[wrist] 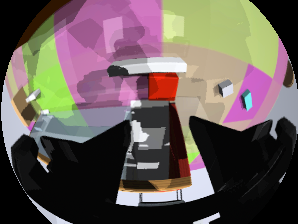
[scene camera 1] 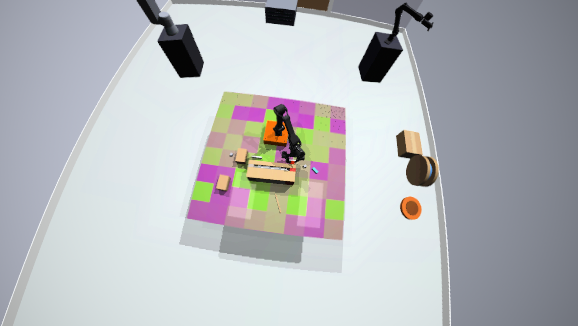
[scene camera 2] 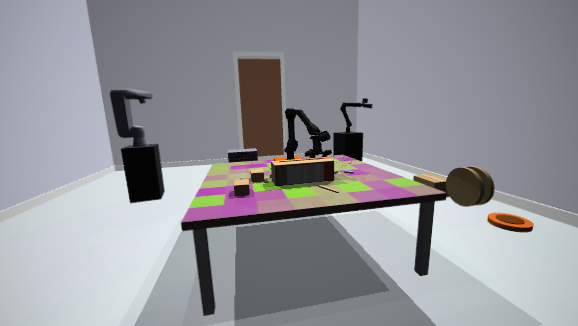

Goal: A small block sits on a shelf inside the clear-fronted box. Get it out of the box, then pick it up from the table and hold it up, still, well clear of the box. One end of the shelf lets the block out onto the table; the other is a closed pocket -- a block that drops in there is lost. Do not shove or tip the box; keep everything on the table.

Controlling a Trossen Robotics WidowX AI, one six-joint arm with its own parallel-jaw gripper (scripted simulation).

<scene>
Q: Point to a long tan box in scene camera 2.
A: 284, 172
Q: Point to a long tan box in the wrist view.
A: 156, 161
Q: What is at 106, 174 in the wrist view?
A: The gripper.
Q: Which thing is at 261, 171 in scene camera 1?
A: A long tan box.
</scene>
